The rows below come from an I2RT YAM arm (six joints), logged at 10 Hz.
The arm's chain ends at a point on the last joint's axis. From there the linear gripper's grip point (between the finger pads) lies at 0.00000 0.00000 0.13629 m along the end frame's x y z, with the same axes.
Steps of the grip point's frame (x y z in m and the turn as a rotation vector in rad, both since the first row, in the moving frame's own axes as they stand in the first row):
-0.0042 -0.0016 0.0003 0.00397 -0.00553 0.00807
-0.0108 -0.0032 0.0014 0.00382 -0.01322 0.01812
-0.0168 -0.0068 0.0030 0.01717 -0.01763 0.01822
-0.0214 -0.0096 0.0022 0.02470 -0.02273 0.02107
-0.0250 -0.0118 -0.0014 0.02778 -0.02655 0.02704
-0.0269 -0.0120 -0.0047 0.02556 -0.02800 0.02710
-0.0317 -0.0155 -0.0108 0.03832 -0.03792 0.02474
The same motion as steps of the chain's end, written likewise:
-0.0034 -0.0011 0.0003 0.00397 -0.00553 0.00807
-0.0090 -0.0027 0.0014 0.00382 -0.01322 0.01812
-0.0144 -0.0044 0.0030 0.01717 -0.01763 0.01822
-0.0183 -0.0062 0.0023 0.02470 -0.02273 0.02107
-0.0214 -0.0080 -0.0013 0.02778 -0.02655 0.02704
-0.0231 -0.0085 -0.0046 0.02556 -0.02800 0.02710
-0.0266 -0.0102 -0.0106 0.03832 -0.03792 0.02474

